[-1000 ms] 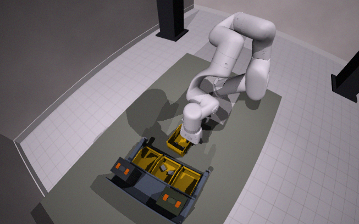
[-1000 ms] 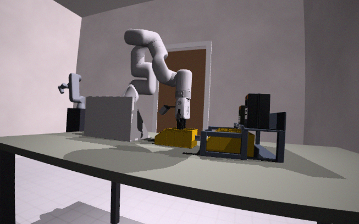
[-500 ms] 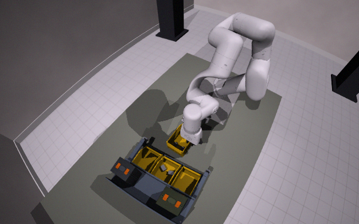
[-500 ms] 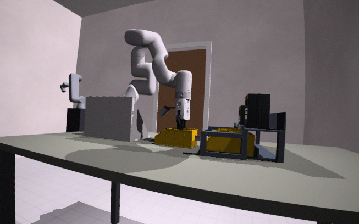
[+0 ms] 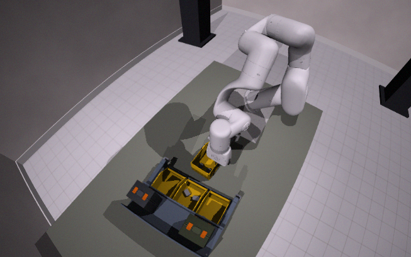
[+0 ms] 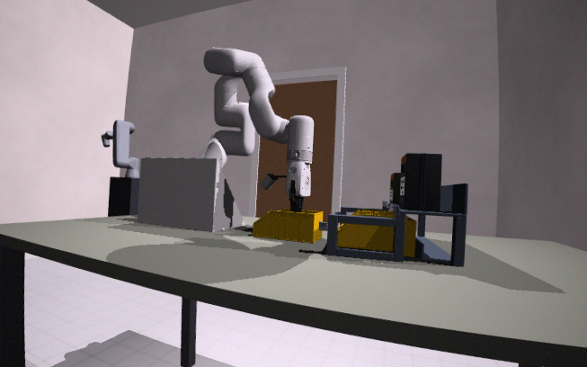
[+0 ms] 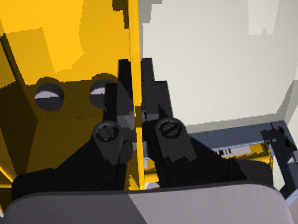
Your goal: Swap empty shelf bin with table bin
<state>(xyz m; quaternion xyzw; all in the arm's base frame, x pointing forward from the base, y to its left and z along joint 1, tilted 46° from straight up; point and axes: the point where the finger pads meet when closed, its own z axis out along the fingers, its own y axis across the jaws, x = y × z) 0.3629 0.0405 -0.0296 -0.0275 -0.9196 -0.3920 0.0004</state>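
Right now my hand is 120 mm short of the shelf's front bar, 30 mm to the left of it and 50 mm above it. The rest, counted from my hand: black box (320 mm ahead, 140 mm to the right, 100 mm above).
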